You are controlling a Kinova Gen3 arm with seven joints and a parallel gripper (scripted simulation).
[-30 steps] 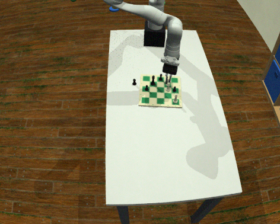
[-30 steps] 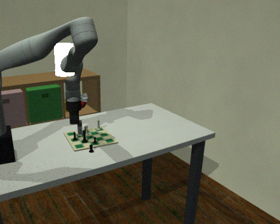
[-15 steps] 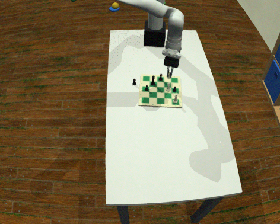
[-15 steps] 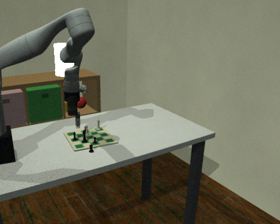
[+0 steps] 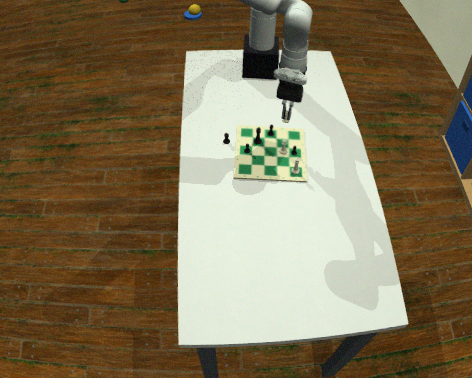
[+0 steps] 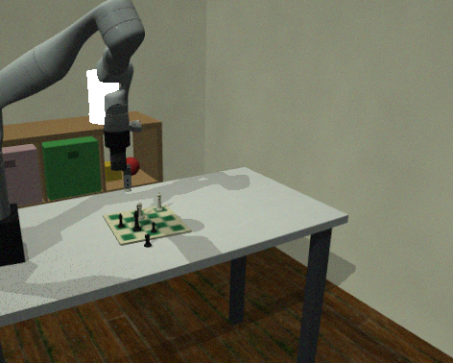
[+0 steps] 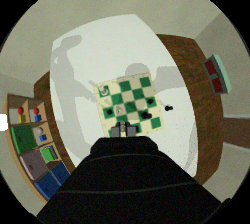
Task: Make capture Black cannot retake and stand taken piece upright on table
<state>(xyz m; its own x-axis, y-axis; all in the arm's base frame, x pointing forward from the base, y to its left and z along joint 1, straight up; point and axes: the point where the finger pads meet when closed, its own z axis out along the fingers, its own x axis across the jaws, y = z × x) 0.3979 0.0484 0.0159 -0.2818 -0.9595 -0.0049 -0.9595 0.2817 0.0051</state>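
My gripper is now 4 cm short of the green-and-cream chessboard, 4 cm to the left of it and 13 cm above it. From my hand the other things lie so: tall white piece 12 cm ahead, 3 cm to the left, 10 cm below; tall black piece 1 cm behind, 8 cm to the right, 10 cm below.
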